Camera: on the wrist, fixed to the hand. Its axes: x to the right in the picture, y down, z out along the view.
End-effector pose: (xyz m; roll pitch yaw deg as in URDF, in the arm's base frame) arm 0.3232 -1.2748 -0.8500 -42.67 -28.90 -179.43
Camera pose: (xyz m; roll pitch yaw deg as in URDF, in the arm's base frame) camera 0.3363 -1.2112 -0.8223 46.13 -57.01 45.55
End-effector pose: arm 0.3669 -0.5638 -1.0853 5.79 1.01 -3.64
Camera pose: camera 0.3637 -0.6289 -1.1123 -7.94 -18.73 -89.17
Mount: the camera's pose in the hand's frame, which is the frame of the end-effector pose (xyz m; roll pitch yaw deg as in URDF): 0.0014 -0.0676 -0.0203 -7.33 -24.58 -85.70
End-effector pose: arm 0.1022 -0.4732 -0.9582 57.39 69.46 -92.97
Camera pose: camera 0.0862 -0.4092 -0.9833 -77.78 14.67 147.18
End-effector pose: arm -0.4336 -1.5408 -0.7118 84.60 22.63 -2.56
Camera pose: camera -0.4583 -1.5258 -0.7762 -41.02 55.43 -120.90
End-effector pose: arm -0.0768 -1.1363 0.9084 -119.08 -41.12 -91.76
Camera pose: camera -0.0603 -1.0925 0.9613 128.61 -29.31 20.97
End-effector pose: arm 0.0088 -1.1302 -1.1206 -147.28 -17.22 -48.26
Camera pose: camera 0.0334 -1.0888 -1.0690 157.62 -8.87 40.37
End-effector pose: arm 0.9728 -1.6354 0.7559 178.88 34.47 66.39
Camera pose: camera 0.9153 -1.5973 0.7708 -149.50 23.33 168.28
